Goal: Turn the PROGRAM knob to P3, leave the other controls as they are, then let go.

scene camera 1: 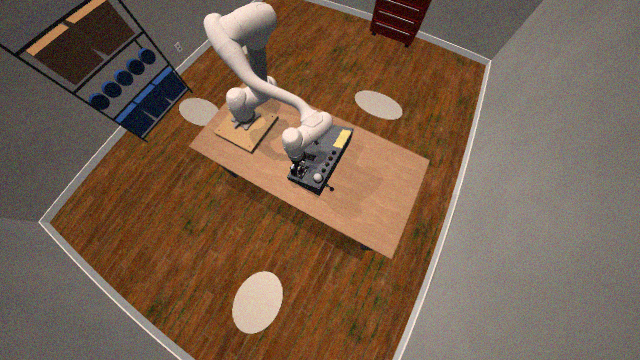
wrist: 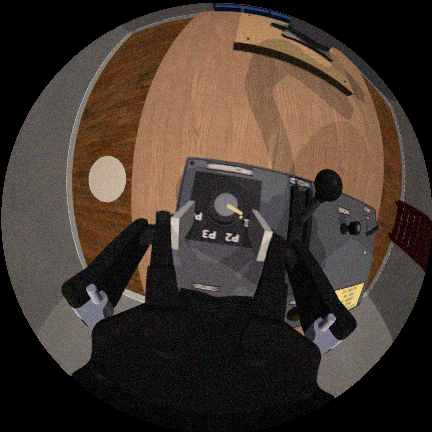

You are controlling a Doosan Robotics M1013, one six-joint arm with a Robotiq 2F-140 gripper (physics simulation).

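Pixels of known places: gripper, between the fingertips: (scene camera 1: 300,170) (wrist: 221,216); arm's base, origin of its link: (scene camera 1: 246,117).
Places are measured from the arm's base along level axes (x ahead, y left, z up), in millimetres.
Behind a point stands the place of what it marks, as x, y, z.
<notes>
The PROGRAM knob (wrist: 226,205) @[639, -131, 81] is a round grey knob on a dark square plate at one end of the grey control panel (wrist: 337,255) @[674, 105, 71] (scene camera 1: 326,145) @[695, 118, 81]. Its yellow pointer (wrist: 234,209) @[641, -121, 83] points toward the P1 mark. The P2 (wrist: 232,237) @[683, -110, 68] and P3 (wrist: 209,234) @[687, -142, 68] labels are readable; the P1 and P4 labels are partly hidden by the finger pads. My gripper (wrist: 221,216) @[656, -133, 73] (scene camera 1: 299,171) @[656, -133, 73] is partly open over this end of the panel. Its two pads stand on either side of the knob, with a visible gap on each side. In the scene view the knob is hard to make out behind the gripper.
A lever with a black ball (wrist: 328,185) @[576, -31, 121] rises close beside the right finger. A small black control (wrist: 354,228) @[611, 94, 92] and a yellow label (wrist: 349,296) @[757, 218, 113] (scene camera 1: 342,139) @[769, 202, 117] lie farther along the panel. A white dome (scene camera 1: 318,177) @[803, -130, 161] stands near the gripper. The arm's base board (scene camera 1: 235,132) @[24, -149, 1] is behind.
</notes>
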